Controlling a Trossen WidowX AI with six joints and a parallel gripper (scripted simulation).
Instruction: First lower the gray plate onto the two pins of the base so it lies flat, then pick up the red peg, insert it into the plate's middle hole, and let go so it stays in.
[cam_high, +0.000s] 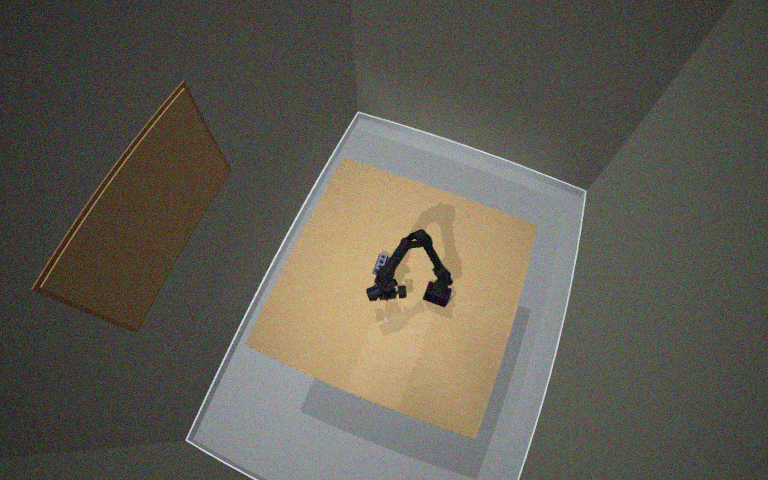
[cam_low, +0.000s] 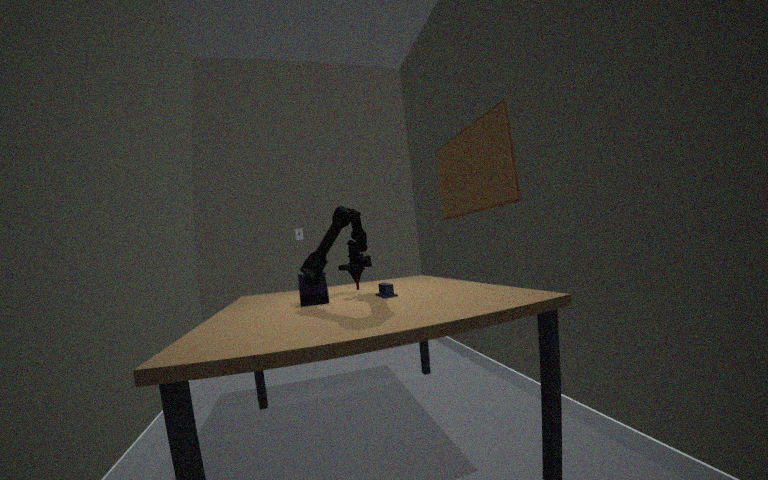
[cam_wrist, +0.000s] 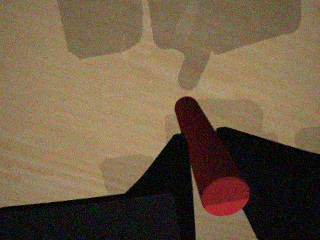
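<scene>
Now: gripper tip 12 cm short of the gray plate, 17 cm to the left of it and 2 cm above it. The rest, counted from my gripper tip: red peg: right at my gripper tip; base: 12 cm ahead, 17 cm to the right, 6 cm below.
</scene>
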